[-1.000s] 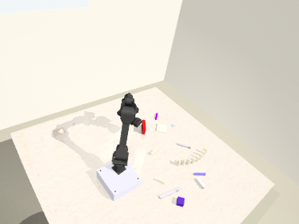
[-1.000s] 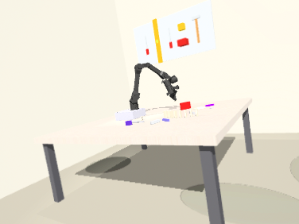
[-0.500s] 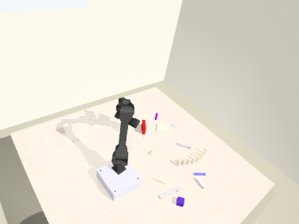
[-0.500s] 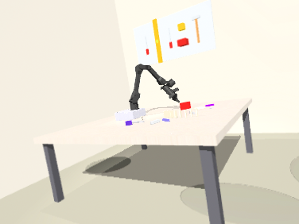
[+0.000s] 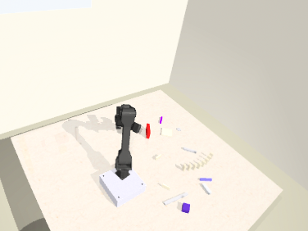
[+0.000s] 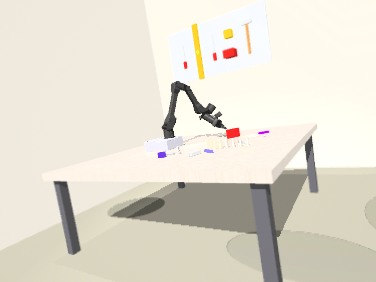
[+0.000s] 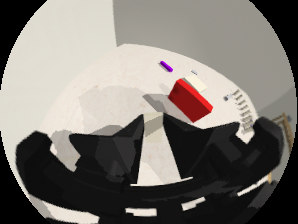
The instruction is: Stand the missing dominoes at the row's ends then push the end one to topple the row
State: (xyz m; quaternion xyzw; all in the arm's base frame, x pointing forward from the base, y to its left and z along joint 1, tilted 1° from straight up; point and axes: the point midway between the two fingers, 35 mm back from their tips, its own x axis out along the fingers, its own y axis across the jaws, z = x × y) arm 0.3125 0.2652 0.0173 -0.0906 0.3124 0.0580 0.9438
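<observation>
My gripper tip is 60 mm short of the red block, 80 mm to the left of it and 30 mm above it. The rest, counted from my gripper tip: flat cream block (190 mm ahead, 170 mm to the right, 50 mm below); purple cube (200 mm behind, 640 mm to the right, 40 mm below); grey bar (190 mm behind, 560 mm to the right, 50 mm below).
</observation>
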